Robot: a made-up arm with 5 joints. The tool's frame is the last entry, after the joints. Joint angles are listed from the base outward. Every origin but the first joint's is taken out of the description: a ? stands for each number. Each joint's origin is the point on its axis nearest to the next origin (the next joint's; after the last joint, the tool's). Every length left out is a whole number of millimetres.
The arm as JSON. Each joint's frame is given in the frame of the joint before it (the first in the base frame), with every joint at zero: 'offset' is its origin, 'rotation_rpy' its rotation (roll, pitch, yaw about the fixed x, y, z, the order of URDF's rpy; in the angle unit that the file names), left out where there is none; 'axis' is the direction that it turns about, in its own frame. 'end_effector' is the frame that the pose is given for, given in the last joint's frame.
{
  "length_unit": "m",
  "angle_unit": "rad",
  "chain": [
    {
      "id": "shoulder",
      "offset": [
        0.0,
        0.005,
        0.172
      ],
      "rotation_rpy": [
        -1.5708,
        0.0,
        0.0
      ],
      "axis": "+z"
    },
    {
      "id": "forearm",
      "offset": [
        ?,
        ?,
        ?
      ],
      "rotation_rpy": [
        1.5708,
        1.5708,
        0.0
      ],
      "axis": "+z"
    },
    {
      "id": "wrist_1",
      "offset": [
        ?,
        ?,
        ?
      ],
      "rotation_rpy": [
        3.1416,
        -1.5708,
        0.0
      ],
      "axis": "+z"
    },
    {
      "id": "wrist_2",
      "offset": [
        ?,
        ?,
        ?
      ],
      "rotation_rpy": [
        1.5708,
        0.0,
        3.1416
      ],
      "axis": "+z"
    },
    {
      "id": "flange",
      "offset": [
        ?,
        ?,
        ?
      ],
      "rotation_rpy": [
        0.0,
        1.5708,
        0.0
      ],
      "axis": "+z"
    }
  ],
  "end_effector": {
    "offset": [
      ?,
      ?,
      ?
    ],
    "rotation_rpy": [
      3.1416,
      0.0,
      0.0
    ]
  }
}
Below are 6 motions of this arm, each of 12 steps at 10 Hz.
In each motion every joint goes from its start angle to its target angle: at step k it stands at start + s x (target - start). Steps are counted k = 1, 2, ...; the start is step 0. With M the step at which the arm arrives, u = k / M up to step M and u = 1 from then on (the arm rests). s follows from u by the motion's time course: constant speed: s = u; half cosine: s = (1 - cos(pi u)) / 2; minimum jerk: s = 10 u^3 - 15 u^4 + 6 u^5.
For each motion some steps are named. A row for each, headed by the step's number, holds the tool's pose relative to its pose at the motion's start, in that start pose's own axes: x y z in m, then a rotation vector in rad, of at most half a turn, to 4 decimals.
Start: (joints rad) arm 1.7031 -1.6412 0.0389 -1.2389 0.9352
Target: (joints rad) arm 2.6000 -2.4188 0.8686 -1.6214 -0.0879
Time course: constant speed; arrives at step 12
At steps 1, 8, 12:
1: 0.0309 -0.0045 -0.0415 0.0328 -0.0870 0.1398
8: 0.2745 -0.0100 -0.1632 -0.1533 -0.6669 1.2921
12: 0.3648 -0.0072 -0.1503 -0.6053 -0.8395 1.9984

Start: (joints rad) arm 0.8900 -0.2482 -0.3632 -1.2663 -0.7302
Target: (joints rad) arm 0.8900 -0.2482 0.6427 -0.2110 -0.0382
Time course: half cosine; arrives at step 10
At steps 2, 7, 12:
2: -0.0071 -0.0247 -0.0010 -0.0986 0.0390 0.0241
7: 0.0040 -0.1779 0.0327 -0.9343 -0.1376 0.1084
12: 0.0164 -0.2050 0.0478 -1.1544 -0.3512 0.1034

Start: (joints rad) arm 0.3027 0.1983 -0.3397 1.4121 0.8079
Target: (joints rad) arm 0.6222 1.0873 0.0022 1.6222 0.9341
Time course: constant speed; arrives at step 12
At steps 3, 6, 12:
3: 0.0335 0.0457 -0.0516 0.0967 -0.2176 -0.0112
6: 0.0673 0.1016 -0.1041 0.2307 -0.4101 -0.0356
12: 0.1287 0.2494 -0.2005 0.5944 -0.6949 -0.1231

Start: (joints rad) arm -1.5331 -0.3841 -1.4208 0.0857 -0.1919
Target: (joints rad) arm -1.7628 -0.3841 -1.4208 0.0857 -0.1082
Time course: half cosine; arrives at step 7
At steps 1, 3, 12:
1: -0.0039 -0.0016 -0.0057 -0.0014 -0.0108 -0.0008
3: -0.0291 -0.0129 -0.0455 -0.0100 -0.0849 -0.0066
12: -0.0661 -0.0357 -0.1215 -0.0201 -0.2189 -0.0168

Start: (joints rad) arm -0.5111 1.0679 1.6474 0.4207 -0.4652
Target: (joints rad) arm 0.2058 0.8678 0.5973 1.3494 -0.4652
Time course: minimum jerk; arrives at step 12
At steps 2, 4, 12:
2: -0.0149 0.0002 0.0066 -0.0126 0.0670 0.0013
4: -0.0777 0.0021 0.0432 -0.0616 0.3919 0.0316
12: -0.1943 0.0041 0.1672 0.0819 1.5798 0.6909

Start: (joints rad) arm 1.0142 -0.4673 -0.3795 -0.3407 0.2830
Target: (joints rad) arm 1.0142 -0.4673 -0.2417 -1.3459 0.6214
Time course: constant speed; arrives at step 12
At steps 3, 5, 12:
3: -0.0007 -0.0048 -0.0407 0.2480 0.0511 -0.0686
5: -0.0016 -0.0027 -0.0683 0.4101 0.0987 -0.1087
12: -0.0093 0.0355 -0.1550 0.9457 0.3530 -0.2019

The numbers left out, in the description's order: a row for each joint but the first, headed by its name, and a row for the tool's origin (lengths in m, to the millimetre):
forearm: 0.348 -0.371 0.0
wrist_1: 0.069 0.013 0.0
wrist_2: -0.061 0.291 0.0
flange: -0.003 0.051 0.0
tool: 0.083 0.056 0.0

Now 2 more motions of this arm.
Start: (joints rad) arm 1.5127 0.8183 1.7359 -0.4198 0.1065
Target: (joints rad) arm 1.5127 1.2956 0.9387 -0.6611 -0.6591
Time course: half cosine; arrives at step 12
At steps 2, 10, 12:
2: -0.0041 0.0103 0.0019 0.0439 0.0505 0.0251
10: -0.0059 0.1119 0.0825 0.8116 0.5005 0.3662
12: -0.0014 0.1155 0.0918 0.8818 0.5185 0.3896

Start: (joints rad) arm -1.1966 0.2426 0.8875 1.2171 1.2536
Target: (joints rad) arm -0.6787 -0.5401 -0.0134 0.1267 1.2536
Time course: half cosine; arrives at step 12
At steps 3, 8, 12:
3: 0.0231 -0.0016 0.0149 -0.1322 0.1324 0.1502
8: 0.0588 0.0680 0.1036 -0.9152 0.7115 0.4112
12: 0.0368 0.1243 0.1477 -1.3079 0.8930 0.3021

